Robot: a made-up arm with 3 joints. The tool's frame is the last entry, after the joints.
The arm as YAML. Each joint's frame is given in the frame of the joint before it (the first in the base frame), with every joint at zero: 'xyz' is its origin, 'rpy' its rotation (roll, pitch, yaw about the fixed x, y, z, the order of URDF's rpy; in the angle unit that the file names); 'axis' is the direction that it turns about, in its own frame. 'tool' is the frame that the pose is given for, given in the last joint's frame.
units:
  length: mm
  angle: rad
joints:
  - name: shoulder
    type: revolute
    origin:
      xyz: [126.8, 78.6, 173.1]
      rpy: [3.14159, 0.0, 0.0]
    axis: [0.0, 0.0, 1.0]
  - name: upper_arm
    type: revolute
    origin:
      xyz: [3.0, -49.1, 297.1]
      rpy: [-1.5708, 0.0, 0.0]
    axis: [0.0, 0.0, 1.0]
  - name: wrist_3
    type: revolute
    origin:
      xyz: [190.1, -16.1, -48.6]
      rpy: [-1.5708, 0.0, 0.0]
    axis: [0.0, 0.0, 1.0]
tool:
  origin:
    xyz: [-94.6, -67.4, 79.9]
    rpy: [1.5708, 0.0, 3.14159]
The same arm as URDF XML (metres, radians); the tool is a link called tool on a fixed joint. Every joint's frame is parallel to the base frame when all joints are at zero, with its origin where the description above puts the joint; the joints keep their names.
<robot name="arm">
<joint name="tool_fixed" type="fixed"><parent link="link3"/><child link="tool"/><origin xyz="-0.0946 -0.0674 0.0799" rpy="1.5708 0 3.1416"/></joint>
<joint name="wrist_3" type="continuous"><parent link="link2"/><child link="link3"/><origin xyz="0.1901 0.0486 -0.0161"/><axis xyz="0 0 1"/></joint>
<joint name="upper_arm" type="continuous"><parent link="link1"/><child link="link2"/><origin xyz="0.003 0.0491 -0.2971"/><axis xyz="0 -1 0"/></joint>
<joint name="shoulder" type="continuous"><parent link="base"/><child link="link1"/><origin xyz="0.1268 0.0786 0.1731"/><axis xyz="0 0 -1"/></joint>
<link name="base"/>
<link name="link1"/>
<link name="link2"/>
<link name="link3"/>
<link name="tool"/>
</robot>

